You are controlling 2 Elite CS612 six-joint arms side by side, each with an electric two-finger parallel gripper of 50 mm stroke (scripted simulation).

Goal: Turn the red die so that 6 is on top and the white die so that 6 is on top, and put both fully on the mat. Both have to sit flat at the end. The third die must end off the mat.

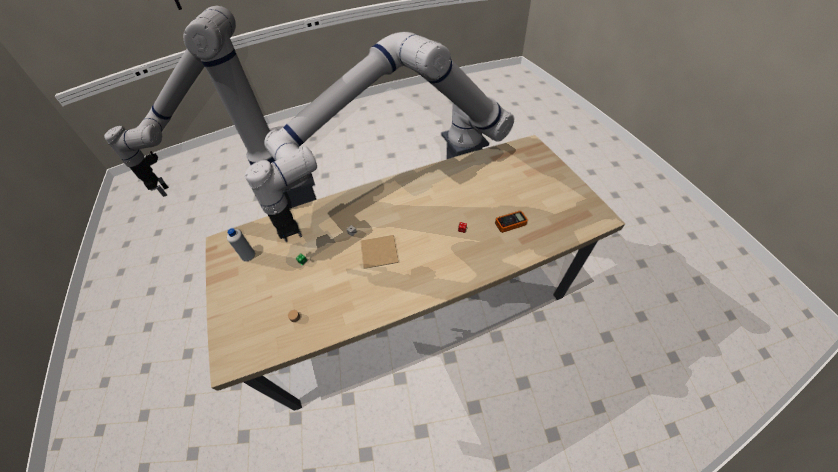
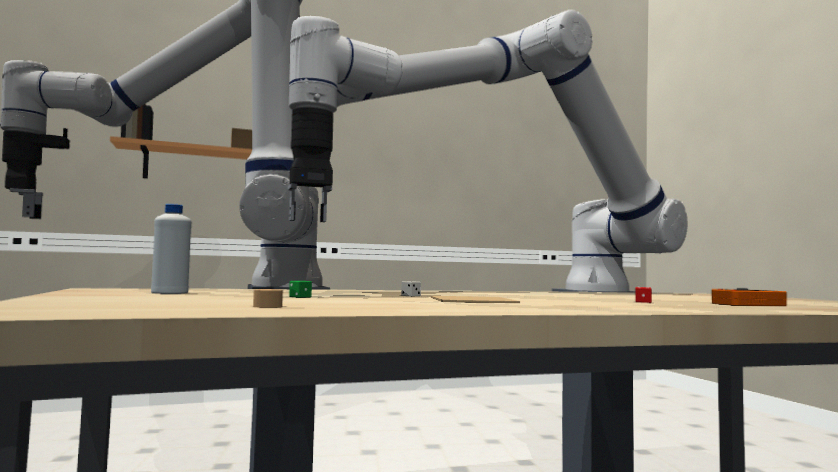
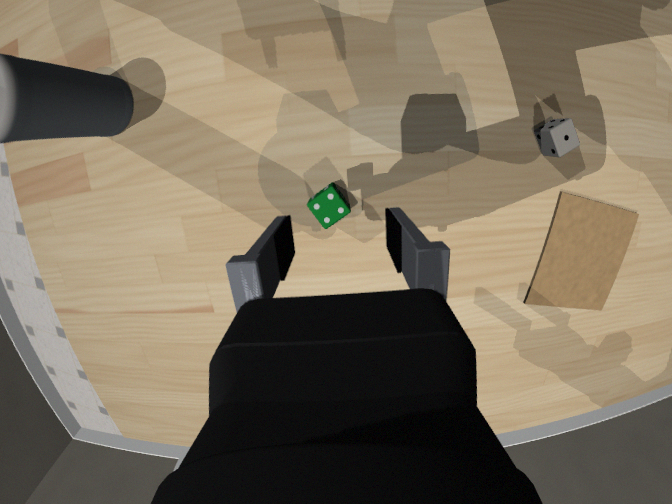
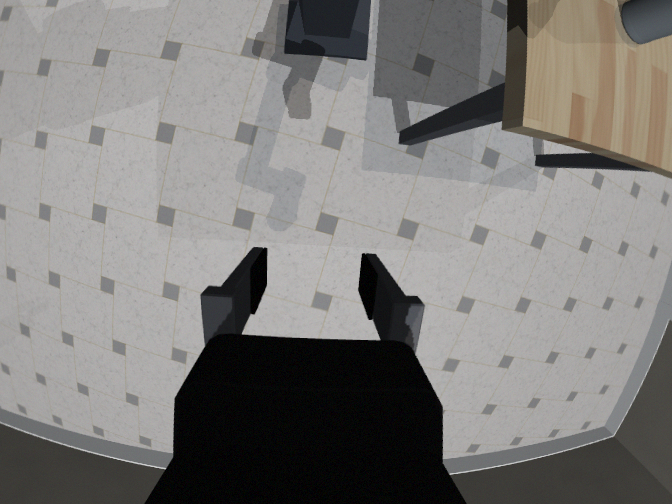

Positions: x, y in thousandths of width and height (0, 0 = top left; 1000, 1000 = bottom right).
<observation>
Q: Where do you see an orange multimeter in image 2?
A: At 885, 628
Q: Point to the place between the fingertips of my right gripper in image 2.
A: At 38, 461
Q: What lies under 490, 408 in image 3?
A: A green die.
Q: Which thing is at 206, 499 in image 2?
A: A grey bottle.
</observation>
